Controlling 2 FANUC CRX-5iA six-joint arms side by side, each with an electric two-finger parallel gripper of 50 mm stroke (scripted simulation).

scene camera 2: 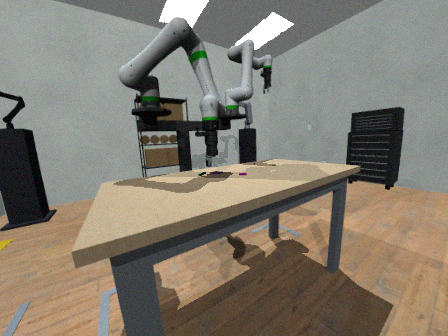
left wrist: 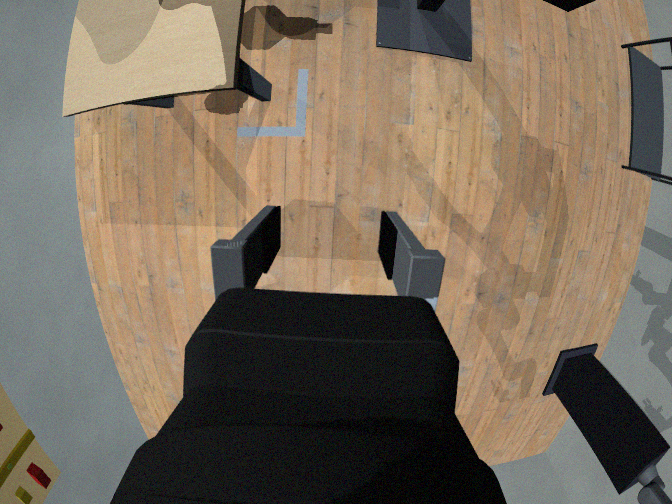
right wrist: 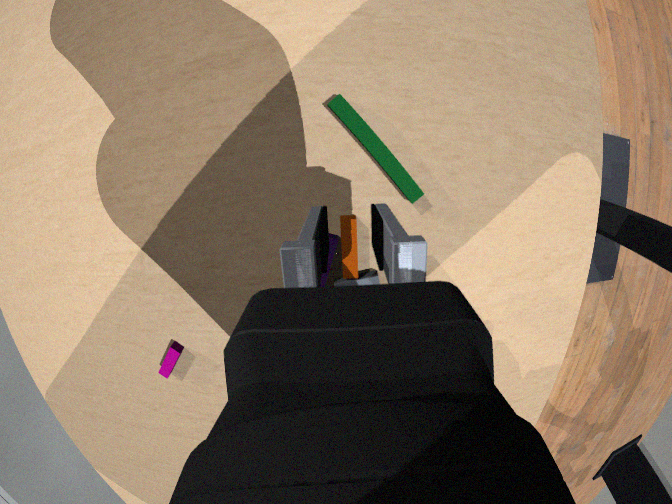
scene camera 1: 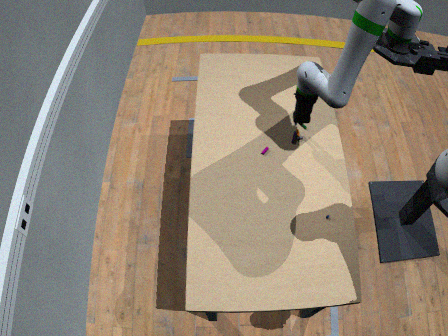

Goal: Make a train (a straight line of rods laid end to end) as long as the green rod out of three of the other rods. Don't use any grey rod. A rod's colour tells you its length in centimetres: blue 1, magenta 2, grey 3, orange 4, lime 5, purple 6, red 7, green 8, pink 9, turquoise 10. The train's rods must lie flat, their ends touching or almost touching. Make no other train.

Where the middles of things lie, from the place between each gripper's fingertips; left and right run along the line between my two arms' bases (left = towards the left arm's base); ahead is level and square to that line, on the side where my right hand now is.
Labels:
The orange rod [right wrist: 348, 225] is 6 cm below my right hand and 2 cm to the left of it. Also, from my right hand: green rod [right wrist: 343, 110]: 6 cm below, 4 cm to the right, 2 cm behind.
The orange rod is 450 mm ahead of my left hand, 1020 mm to the right of it and 710 mm below it. From my left hand the other things lie so: green rod (430 mm ahead, 1080 mm to the right, 710 mm below).

